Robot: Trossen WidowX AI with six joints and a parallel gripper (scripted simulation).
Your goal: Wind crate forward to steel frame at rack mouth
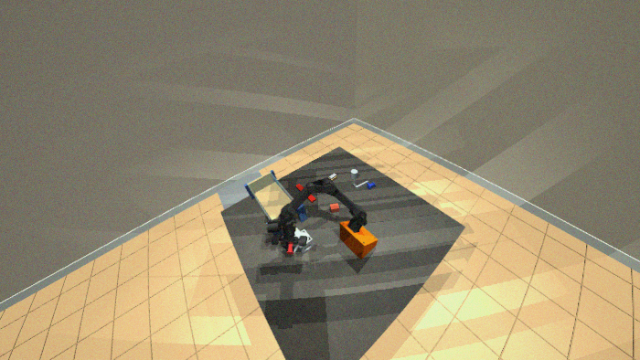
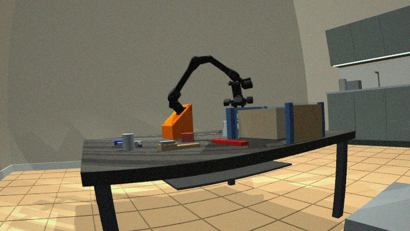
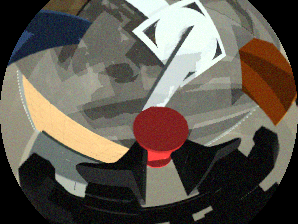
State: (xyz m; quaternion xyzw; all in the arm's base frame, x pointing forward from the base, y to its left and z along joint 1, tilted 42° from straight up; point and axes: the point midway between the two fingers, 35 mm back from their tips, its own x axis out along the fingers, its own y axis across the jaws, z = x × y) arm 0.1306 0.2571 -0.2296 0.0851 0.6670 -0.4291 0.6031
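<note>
Right now my gripper tip is 40 mm short of the grey winch, 110 mm to the left of it and 100 mm above it. Also, from my gripper tip: wooden-handled tool (400 mm ahead, 580 mm to the right, 110 mm below); clear-panelled cubby (460 mm ahead, 90 mm to the right, 10 mm below); flat red bar (420 mm ahead, 340 mm to the right, 120 mm below).
</note>
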